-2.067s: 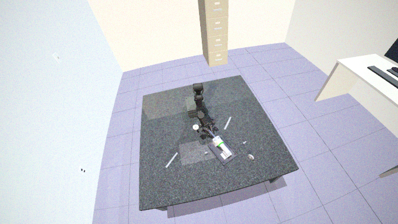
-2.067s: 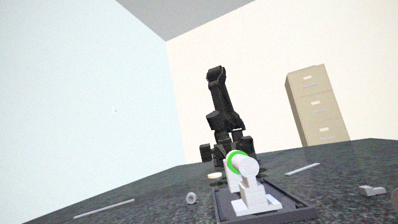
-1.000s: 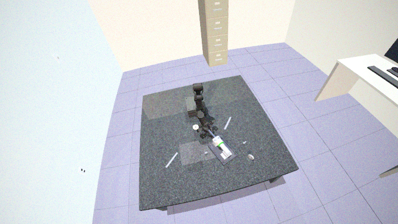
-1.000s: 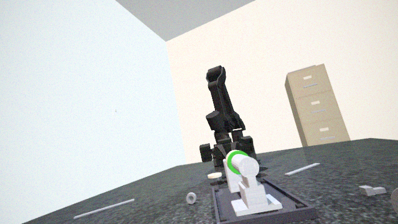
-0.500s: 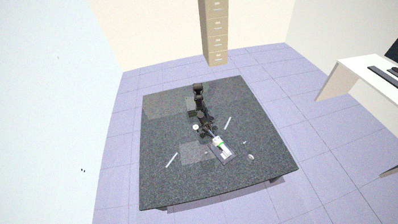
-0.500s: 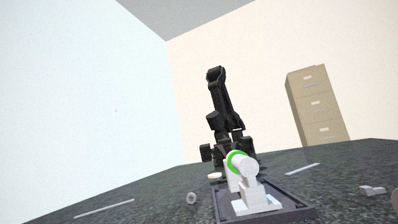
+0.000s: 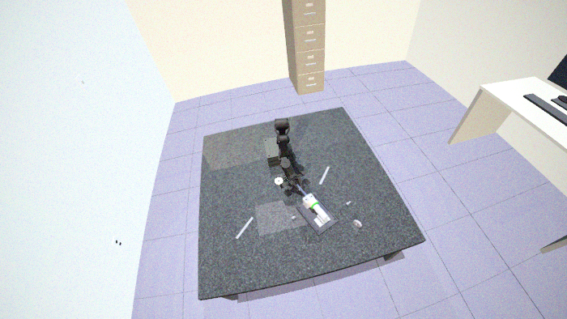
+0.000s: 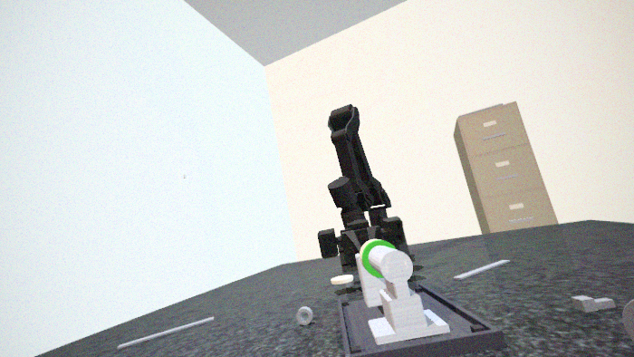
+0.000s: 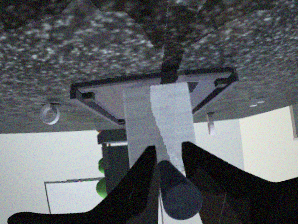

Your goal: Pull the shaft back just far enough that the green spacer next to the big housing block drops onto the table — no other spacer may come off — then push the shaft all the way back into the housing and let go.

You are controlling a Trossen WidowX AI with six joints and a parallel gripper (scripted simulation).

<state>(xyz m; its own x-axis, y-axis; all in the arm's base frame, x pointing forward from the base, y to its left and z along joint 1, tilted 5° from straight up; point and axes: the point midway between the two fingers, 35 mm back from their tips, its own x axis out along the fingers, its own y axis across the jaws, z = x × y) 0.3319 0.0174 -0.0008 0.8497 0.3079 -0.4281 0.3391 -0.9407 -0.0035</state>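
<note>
My gripper tip is 5 cm short of the grey shaft, 2 cm to the right of it and 2 cm below it. Round my gripper tip: bolt (27 cm to the left, 14 cm ahead, 6 cm below); then green spacer (13 cm ahead, 5 cm to the left, 2 cm above).
</note>
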